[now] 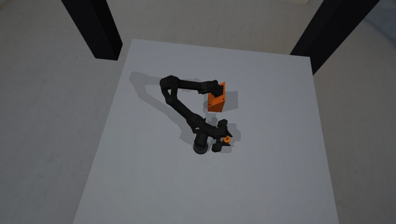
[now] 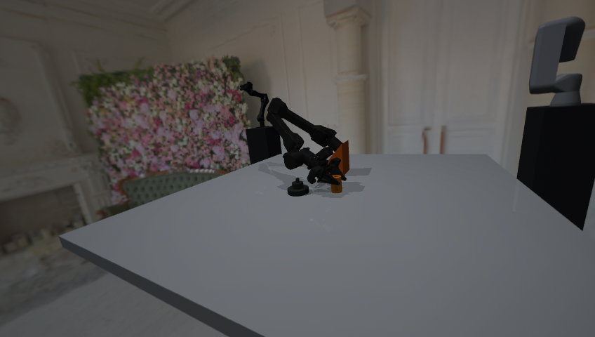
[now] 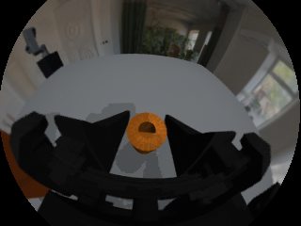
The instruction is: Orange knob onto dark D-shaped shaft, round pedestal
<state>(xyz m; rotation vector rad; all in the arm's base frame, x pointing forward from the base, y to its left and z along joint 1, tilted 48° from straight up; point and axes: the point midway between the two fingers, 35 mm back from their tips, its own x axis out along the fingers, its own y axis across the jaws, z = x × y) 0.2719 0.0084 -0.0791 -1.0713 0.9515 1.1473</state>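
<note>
The dark round pedestal is 4 cm ahead of my gripper tip, 17 cm to the right of it and 1 cm below it. The rest, counted from my gripper tip: orange knob 2 cm to the right, 1 cm below.
</note>
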